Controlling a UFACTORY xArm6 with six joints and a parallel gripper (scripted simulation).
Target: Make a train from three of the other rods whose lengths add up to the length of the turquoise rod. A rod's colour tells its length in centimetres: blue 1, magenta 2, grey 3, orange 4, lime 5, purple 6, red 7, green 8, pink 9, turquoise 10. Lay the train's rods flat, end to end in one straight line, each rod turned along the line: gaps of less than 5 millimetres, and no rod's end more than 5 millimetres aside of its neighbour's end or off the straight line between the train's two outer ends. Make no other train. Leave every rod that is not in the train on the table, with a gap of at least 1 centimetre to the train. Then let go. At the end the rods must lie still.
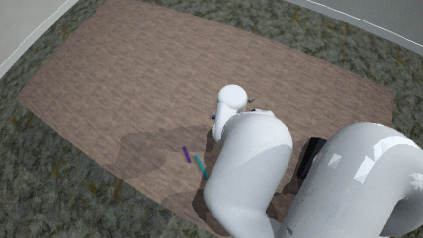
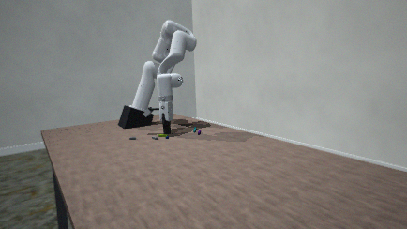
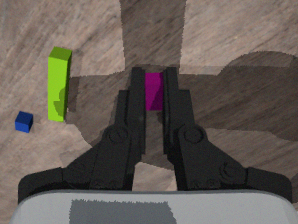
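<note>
Right now my hand is 20 mm above the magenta rod. Round my hand: blue rod 90 mm ahead, 40 mm to the right, 20 mm below; turquoise rod 150 mm to the left, 20 mm below, 20 mm ahead; lime rod 40 mm to the right, 40 mm ahead, 20 mm below.
</note>
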